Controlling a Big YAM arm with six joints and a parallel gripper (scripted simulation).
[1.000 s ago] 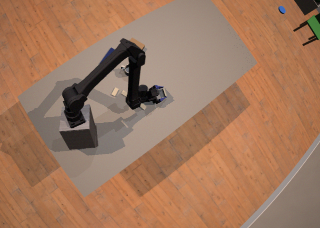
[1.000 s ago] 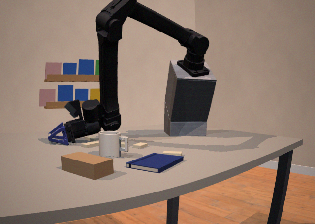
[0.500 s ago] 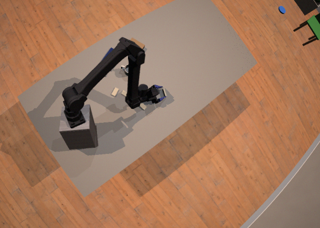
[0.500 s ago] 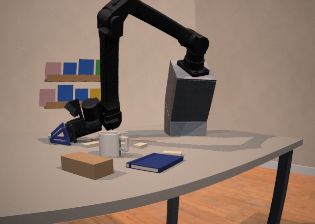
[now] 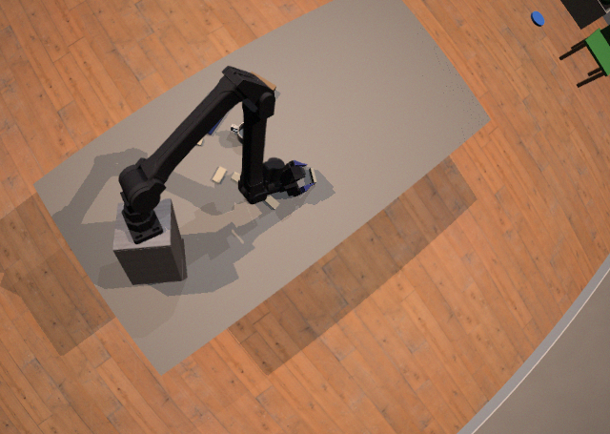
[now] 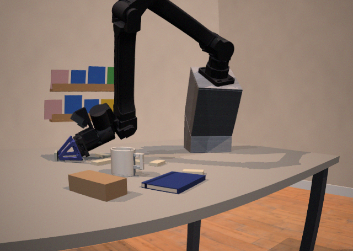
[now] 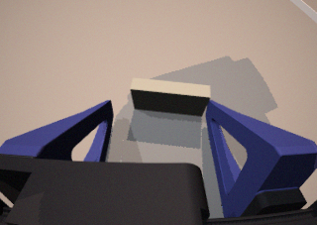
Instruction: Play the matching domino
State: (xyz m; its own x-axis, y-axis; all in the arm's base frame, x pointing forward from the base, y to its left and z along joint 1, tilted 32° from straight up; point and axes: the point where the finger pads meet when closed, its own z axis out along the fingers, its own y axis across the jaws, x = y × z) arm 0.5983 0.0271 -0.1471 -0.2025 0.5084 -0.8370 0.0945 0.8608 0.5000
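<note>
My gripper is now 10 mm to the left of the cream domino and 10 mm short of it. Round my hand: blue book: 360 mm to the left, 220 mm behind, 10 mm below; brown box: 380 mm to the left, 30 mm behind; white mug: 230 mm to the left, 140 mm behind, 10 mm above.
</note>
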